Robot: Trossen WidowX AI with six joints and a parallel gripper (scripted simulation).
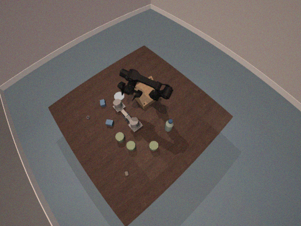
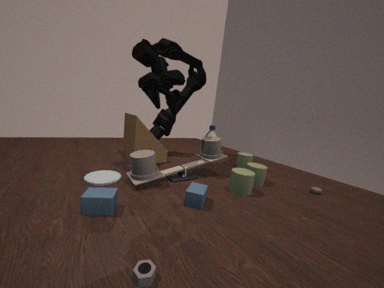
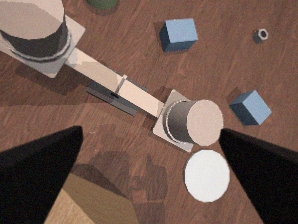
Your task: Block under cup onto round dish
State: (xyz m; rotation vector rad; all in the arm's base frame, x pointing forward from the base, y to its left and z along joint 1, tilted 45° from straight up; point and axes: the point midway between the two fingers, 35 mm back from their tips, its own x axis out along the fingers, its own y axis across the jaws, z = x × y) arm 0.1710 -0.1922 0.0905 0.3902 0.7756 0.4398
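The grey cup lies 5 cm ahead of my gripper tip, 12 cm to the right of it and 15 cm below it. From my gripper tip the other things lie so: round dish (3 cm behind, 19 cm to the right, 21 cm below); then bottle (9 cm behind, 37 cm to the left, 10 cm below); then grey block (5 cm ahead, 10 cm to the right, 17 cm below).
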